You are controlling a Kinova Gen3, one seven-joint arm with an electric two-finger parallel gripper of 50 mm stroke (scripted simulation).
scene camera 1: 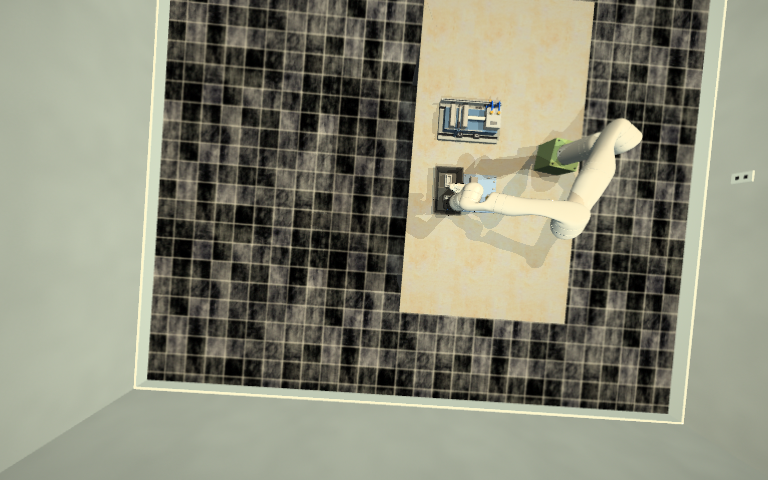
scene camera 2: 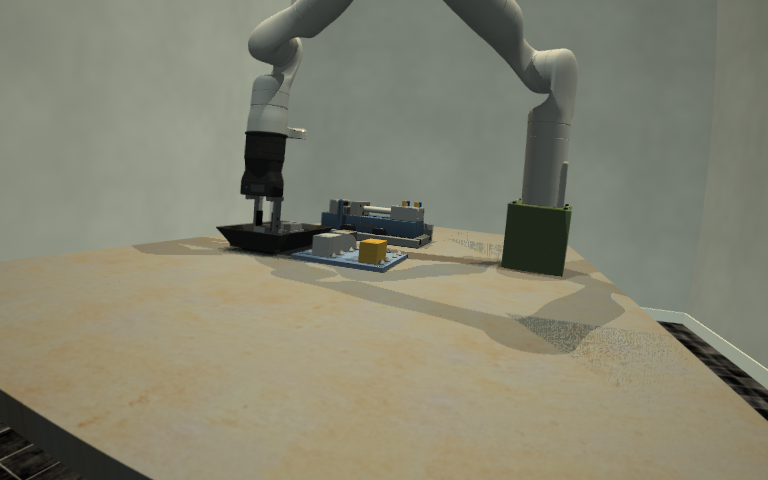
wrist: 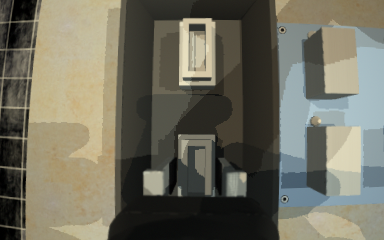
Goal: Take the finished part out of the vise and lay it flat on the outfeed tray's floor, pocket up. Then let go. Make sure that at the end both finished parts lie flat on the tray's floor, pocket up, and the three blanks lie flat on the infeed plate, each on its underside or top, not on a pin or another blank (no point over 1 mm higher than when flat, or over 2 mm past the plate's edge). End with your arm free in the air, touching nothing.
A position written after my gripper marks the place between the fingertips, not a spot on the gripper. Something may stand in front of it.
In view: my gripper [scene camera 2: 266,229].
My gripper shows as well in the wrist view [wrist: 196,170].
